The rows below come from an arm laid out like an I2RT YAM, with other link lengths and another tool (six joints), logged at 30 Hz.
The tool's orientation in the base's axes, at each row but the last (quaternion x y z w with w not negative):
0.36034, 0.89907, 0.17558, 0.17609
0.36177, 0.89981, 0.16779, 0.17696
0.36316, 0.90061, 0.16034, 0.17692
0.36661, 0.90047, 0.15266, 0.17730
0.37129, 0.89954, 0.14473, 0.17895
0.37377, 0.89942, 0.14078, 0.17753
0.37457, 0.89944, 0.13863, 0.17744
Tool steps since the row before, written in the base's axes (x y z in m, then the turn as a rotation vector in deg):
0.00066, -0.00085, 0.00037, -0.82, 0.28, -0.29
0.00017, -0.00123, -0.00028, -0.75, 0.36, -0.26
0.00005, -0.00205, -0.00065, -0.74, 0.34, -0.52
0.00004, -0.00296, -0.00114, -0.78, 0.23, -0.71
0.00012, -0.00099, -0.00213, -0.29, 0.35, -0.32
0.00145, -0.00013, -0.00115, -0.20, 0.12, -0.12
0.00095, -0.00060, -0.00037, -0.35, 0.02, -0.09
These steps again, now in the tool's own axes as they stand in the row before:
-0.00112, -0.00003, -0.00019, 0.81, -0.42, -0.06
-0.00093, -0.00086, 0.00011, 0.81, -0.31, -0.04
-0.00136, -0.00165, 0.00027, 0.85, -0.43, 0.19
-0.00190, -0.00246, 0.00060, 0.83, -0.60, 0.33
-0.00033, -0.00144, 0.00183, 0.51, -0.07, 0.21
-0.00080, 0.00037, 0.00163, 0.24, -0.09, 0.04
-0.00098, 0.00004, 0.00066, 0.26, -0.24, -0.06

